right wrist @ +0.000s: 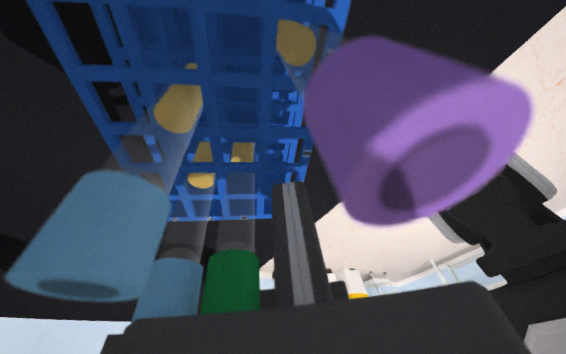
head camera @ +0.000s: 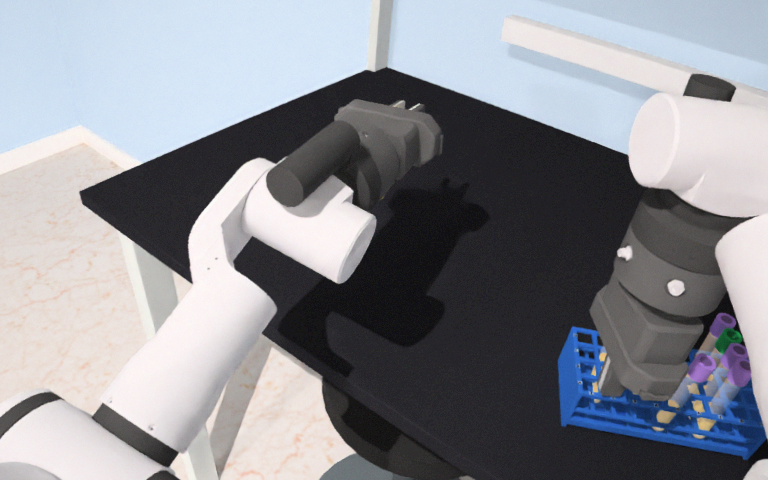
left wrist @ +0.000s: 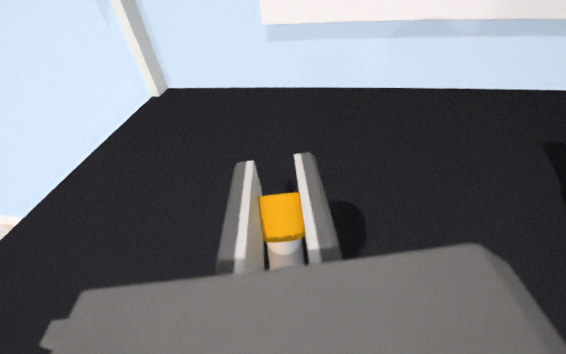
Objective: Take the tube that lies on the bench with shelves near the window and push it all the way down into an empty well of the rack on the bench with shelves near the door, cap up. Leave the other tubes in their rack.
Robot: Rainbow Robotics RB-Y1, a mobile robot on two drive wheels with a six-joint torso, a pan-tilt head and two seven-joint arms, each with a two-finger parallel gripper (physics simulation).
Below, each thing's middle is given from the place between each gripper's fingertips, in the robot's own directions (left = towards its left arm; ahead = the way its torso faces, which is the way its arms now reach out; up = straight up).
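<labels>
With the blue rack (head camera: 628,415), my left gripper is 150 mm beyond it, 360 mm to the left of it and 170 mm above it.
As for my right hand, the blue rack is 5 cm ahead of it, 6 cm to the right of it and 3 cm below it.
</labels>
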